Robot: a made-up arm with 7 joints.
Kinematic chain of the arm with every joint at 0, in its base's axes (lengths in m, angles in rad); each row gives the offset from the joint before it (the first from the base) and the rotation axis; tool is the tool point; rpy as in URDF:
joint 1: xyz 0 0 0.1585 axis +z
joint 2: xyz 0 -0.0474 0.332 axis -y
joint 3: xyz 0 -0.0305 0.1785 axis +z
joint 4: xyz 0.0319 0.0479 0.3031 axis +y
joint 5: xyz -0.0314 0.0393 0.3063 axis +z
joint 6: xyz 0 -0.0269 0.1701 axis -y
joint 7: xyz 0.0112 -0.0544 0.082 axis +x
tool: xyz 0 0 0 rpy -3.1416 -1.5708 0
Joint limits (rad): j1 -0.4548..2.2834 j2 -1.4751..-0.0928 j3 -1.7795..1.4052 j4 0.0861..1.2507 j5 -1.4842..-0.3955 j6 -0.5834..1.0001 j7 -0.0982..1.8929
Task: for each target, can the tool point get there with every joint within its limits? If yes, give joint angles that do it. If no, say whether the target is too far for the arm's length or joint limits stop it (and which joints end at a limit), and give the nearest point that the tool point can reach.
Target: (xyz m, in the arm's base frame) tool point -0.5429 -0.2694 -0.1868
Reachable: no: joint limits stop it (at a limit: joint 1, joint 2, joint 4, joint 5, joint 6) | nearest point -0.6802 0.3333 0.1676 | short by 0.713 m
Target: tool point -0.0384 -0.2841 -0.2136
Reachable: no: joint limits stop it (at a limit: joint 1, joint 2, joint 4, joint 5, joint 6) | nearest point 0.5407 -0.5096 0.0360 | short by 0.670 m
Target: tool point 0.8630 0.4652 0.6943
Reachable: yes | joints 0.8050 -0.9404 -0.6227 0.9863 -1.0049 0.1531 1.3941
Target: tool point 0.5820 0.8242 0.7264
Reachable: yes | joints 1.0378 -1.0928 -0.3510 0.6038 -1.0136 0.7163 1.2440
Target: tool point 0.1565 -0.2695 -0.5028
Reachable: no: joint limits stop it (at a limit: joint 1, joint 2, joint 4, joint 5, joint 6) | nearest point 0.5824 -0.4278 0.0193 | short by 0.692 m
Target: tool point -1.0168 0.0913 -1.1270
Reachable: no: too far | nearest point -0.5955 0.4537 0.0639 | short by 1.314 m
